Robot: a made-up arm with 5 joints.
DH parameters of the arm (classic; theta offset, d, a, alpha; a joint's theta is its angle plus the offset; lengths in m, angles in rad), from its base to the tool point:
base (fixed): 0 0.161 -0.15 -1.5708
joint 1: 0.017 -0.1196 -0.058 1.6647
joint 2: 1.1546 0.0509 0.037 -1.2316
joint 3: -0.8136 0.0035 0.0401 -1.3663
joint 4: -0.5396 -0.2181 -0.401 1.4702
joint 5: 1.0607 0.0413 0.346 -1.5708
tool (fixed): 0 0.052 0 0
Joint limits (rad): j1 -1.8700..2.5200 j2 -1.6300..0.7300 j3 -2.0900..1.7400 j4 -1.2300..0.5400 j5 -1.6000..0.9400
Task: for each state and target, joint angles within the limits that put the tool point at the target. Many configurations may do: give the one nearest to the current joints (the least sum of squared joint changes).
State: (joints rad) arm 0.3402 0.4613 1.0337 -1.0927 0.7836
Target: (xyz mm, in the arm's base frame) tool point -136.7 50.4 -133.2
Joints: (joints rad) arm 0.4970 0.6138 0.9737 -1.2032 0.2799
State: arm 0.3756 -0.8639 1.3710 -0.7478 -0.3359
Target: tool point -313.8 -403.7 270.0
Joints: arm 0.6422 -0.8426 1.7400 -0.3412 0.2045
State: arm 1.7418 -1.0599 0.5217 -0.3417 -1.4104
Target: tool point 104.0 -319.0 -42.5
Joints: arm 2.0861 -0.7967 0.9720 -0.3048 -1.5935
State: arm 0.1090 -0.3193 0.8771 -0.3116 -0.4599
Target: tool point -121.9 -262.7 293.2
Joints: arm 0.3712 -0.1792 0.1162 -0.5765 -1.1267
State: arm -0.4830 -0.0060 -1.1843 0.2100 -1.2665
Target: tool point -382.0 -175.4 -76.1
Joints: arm -0.2104 -0.5748 -1.3797 0.4066 -1.6000
